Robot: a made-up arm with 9 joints.
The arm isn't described. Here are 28 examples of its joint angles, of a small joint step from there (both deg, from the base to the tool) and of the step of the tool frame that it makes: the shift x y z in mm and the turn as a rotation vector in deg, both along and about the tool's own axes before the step.
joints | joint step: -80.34 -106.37 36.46 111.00 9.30 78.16 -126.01 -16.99 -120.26 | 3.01 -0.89 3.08 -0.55 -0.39 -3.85 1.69 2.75 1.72
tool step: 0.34 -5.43 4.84 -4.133 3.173 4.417
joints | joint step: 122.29 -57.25 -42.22 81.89 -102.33 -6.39 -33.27 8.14 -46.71 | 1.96 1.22 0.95 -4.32 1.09 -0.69 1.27 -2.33 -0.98
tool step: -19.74 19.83 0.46 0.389 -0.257 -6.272
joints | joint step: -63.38 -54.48 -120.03 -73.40 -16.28 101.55 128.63 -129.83 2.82 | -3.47 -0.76 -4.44 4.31 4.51 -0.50 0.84 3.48 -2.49
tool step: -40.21 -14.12 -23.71 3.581 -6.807 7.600
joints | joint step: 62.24 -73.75 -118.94 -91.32 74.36 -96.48 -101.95 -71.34 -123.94 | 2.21 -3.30 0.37 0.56 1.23 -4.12 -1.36 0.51 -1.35
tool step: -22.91 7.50 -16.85 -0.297 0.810 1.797
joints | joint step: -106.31 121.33 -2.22 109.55 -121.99 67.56 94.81 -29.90 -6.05 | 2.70 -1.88 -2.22 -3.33 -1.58 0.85 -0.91 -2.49 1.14
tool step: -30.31 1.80 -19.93 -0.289 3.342 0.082
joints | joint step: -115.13 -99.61 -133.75 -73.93 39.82 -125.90 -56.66 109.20 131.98 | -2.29 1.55 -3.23 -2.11 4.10 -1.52 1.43 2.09 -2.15
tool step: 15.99 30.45 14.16 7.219 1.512 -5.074
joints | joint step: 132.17 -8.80 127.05 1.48 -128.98 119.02 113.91 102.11 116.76 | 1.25 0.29 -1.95 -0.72 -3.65 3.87 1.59 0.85 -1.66
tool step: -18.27 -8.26 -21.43 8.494 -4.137 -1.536
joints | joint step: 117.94 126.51 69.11 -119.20 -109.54 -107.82 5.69 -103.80 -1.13 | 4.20 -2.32 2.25 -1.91 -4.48 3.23 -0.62 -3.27 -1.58
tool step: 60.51 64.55 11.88 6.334 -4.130 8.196
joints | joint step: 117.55 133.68 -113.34 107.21 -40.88 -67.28 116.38 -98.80 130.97 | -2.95 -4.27 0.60 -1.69 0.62 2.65 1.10 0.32 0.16
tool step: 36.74 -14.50 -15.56 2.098 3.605 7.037
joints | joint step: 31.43 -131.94 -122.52 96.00 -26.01 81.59 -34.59 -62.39 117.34 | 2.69 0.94 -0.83 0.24 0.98 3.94 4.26 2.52 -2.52
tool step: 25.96 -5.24 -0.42 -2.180 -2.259 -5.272
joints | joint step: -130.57 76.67 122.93 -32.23 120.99 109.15 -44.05 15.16 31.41 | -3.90 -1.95 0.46 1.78 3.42 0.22 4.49 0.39 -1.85
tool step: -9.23 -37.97 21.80 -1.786 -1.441 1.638
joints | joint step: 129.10 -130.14 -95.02 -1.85 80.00 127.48 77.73 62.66 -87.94 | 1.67 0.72 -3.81 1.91 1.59 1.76 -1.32 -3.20 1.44
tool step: 39.73 48.50 -20.62 -0.623 -2.819 -6.522
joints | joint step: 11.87 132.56 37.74 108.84 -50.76 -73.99 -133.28 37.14 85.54 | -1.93 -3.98 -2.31 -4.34 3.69 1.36 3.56 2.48 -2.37
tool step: 25.75 2.59 10.66 3.418 -3.692 -0.801
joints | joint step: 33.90 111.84 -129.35 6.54 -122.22 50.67 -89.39 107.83 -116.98 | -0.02 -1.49 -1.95 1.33 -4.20 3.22 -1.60 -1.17 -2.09
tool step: 8.77 -23.12 -3.11 1.027 -3.752 3.750
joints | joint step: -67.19 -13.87 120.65 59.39 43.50 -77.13 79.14 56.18 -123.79 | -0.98 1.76 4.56 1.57 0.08 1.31 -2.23 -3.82 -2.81
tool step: -28.09 41.34 -14.30 4.861 0.565 -1.557
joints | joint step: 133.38 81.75 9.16 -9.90 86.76 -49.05 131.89 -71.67 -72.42 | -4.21 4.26 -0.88 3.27 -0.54 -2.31 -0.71 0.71 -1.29
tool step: -13.31 7.71 28.83 2.775 4.053 6.387
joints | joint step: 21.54 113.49 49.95 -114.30 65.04 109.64 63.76 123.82 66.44 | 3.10 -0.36 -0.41 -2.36 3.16 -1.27 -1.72 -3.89 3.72
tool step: -13.77 -30.69 1.40 -8.921 1.105 1.849
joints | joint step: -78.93 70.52 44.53 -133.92 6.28 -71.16 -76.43 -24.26 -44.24 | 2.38 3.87 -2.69 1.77 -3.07 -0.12 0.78 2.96 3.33
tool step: 7.02 3.99 -9.71 -0.737 -4.420 -1.392
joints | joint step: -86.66 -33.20 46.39 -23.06 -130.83 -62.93 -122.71 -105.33 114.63 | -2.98 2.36 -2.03 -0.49 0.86 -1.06 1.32 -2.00 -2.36
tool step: -39.01 1.45 23.08 2.974 2.957 4.685
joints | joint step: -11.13 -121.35 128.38 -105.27 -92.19 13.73 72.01 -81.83 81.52 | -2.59 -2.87 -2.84 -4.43 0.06 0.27 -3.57 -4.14 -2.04
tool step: -24.78 23.55 -15.35 10.661 3.940 2.205
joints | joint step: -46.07 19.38 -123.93 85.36 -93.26 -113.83 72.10 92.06 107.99 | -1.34 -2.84 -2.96 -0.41 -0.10 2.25 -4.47 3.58 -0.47
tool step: -20.25 -7.83 3.30 -6.181 -2.257 -8.786
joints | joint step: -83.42 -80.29 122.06 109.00 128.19 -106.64 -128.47 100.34 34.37 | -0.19 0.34 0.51 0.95 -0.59 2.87 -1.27 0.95 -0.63
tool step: -44.18 -4.97 6.69 -0.663 2.431 -0.153
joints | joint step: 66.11 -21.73 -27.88 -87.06 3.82 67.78 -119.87 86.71 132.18 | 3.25 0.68 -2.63 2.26 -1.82 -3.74 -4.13 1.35 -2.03
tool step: 8.54 -27.09 -51.10 -5.013 0.958 -4.752
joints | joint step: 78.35 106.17 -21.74 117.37 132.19 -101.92 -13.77 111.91 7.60 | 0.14 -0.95 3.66 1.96 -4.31 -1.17 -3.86 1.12 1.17
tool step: -19.97 -41.29 11.39 -6.287 0.940 -1.326
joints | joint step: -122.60 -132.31 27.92 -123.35 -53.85 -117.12 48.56 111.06 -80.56 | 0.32 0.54 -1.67 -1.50 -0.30 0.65 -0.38 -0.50 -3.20
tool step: 14.87 40.49 -10.57 4.769 -1.070 1.147
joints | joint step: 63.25 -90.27 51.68 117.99 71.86 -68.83 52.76 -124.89 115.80 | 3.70 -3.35 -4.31 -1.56 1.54 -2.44 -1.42 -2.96 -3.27
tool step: -3.27 28.68 0.24 9.579 -2.111 -0.386
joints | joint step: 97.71 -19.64 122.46 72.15 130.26 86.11 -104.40 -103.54 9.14 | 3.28 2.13 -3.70 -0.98 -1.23 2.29 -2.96 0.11 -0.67
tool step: 11.41 5.40 45.78 -2.630 -3.152 2.443
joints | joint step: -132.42 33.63 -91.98 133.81 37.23 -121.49 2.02 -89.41 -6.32 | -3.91 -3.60 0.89 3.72 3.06 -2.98 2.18 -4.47 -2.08
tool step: -113.98 -20.48 32.39 -1.493 14.074 1.352
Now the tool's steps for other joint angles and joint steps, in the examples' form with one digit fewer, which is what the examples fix.
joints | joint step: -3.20 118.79 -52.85 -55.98 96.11 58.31 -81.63 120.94 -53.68 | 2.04 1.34 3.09 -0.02 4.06 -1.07 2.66 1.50 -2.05
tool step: 30.5 36.2 -64.4 4.99 -2.70 0.29
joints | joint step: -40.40 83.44 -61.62 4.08 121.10 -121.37 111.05 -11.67 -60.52 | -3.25 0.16 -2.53 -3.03 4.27 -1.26 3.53 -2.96 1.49
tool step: -109.5 67.2 40.1 4.18 8.03 3.32
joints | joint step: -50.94 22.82 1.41 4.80 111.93 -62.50 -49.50 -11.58 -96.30 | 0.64 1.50 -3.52 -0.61 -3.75 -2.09 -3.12 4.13 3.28
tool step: 31.5 -16.7 -5.3 -8.28 -6.53 2.73
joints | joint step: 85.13 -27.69 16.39 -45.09 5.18 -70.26 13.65 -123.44 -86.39 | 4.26 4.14 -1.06 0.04 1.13 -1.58 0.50 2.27 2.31
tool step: 10.0 -74.7 14.2 -9.16 -1.48 4.31
